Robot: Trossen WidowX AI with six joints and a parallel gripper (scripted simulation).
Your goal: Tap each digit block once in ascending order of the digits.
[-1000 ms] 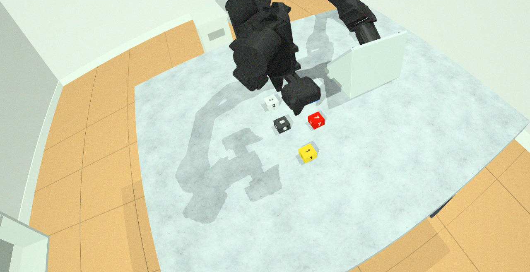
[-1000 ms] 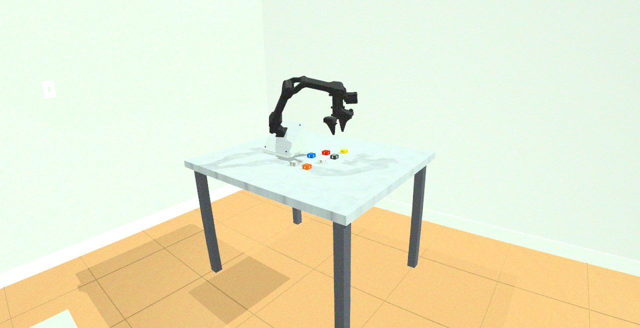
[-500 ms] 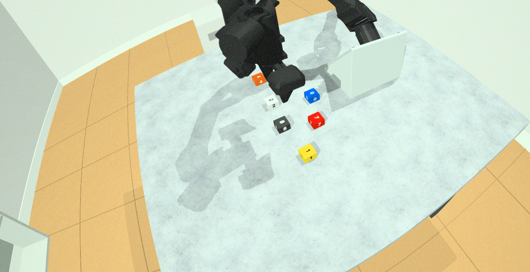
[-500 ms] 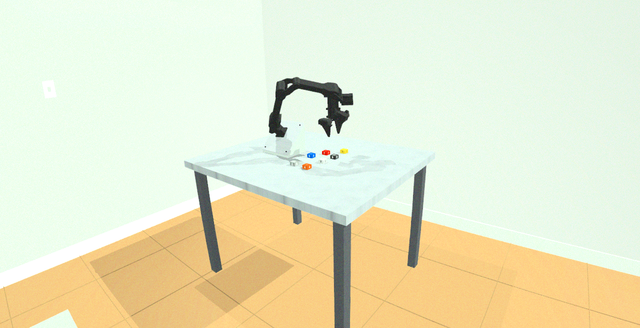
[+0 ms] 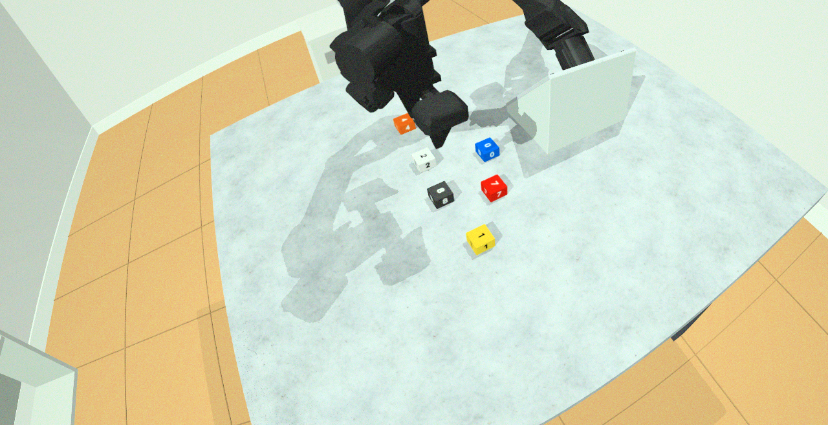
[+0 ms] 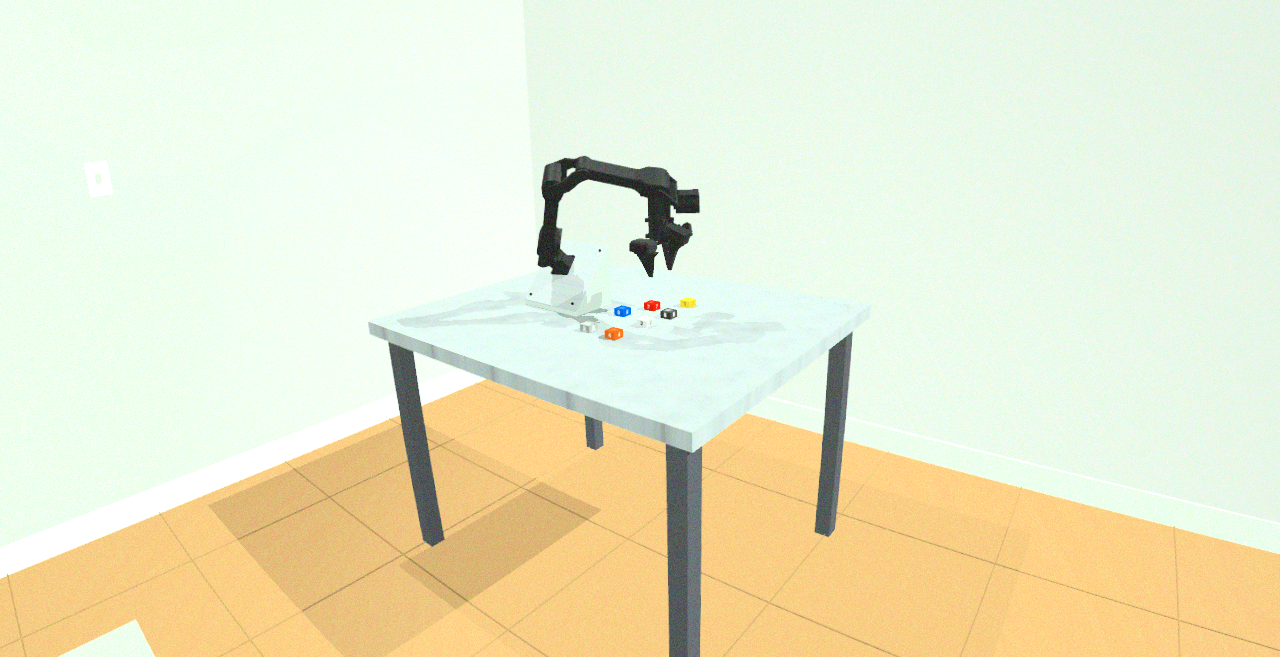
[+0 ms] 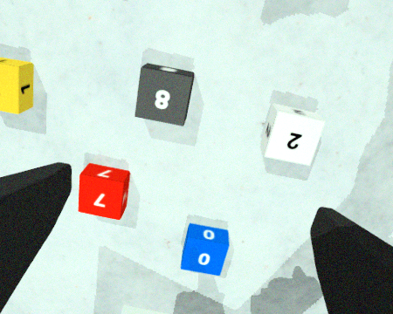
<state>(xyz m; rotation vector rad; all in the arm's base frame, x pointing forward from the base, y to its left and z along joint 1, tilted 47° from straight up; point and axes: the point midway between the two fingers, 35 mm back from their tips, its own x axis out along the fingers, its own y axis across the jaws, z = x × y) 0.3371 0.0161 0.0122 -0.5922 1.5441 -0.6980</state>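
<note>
Now: the blue block 11 cm below my gripper tip, 11 cm behind it and 2 cm to the right of it. Round my gripper tip: red block: 11 cm below, 7 cm behind, 6 cm to the left; then black block: 11 cm below, 3 cm to the left, 1 cm ahead; then white block: 11 cm below, 6 cm to the right, 1 cm behind.
</note>
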